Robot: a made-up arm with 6 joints.
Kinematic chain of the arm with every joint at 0, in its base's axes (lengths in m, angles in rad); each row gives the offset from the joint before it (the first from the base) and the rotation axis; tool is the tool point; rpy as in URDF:
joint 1: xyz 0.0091 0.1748 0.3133 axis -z
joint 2: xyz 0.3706 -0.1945 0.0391 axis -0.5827 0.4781 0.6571
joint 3: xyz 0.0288 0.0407 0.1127 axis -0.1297 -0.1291 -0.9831
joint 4: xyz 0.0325 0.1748 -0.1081 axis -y
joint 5: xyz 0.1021 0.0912 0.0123 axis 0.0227 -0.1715 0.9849
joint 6: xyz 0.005 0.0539 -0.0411 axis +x
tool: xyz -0.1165 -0.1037 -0.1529 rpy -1.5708 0 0
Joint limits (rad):
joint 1: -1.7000..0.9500
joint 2: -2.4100..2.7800
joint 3: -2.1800..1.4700
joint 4: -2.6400..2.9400
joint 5: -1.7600..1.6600
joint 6: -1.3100..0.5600
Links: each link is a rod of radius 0.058 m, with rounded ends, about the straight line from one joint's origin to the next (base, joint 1, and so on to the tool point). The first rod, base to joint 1, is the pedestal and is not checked.
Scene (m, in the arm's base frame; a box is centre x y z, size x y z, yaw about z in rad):
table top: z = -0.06
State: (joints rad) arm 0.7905 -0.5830 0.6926 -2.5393 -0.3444 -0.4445
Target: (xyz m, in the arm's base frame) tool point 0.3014 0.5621 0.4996
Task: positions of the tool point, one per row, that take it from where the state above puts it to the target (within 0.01 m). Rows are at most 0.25 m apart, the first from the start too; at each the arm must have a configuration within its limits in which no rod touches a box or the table.
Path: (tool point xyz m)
1: 0.4480 -0.1482 0.5645
2: 0.5276 0.0414 0.5600
3: 0.5270 0.2461 0.5474
4: 0.4462 0.4305 0.5270
5: 0.3014 0.5621 0.4996

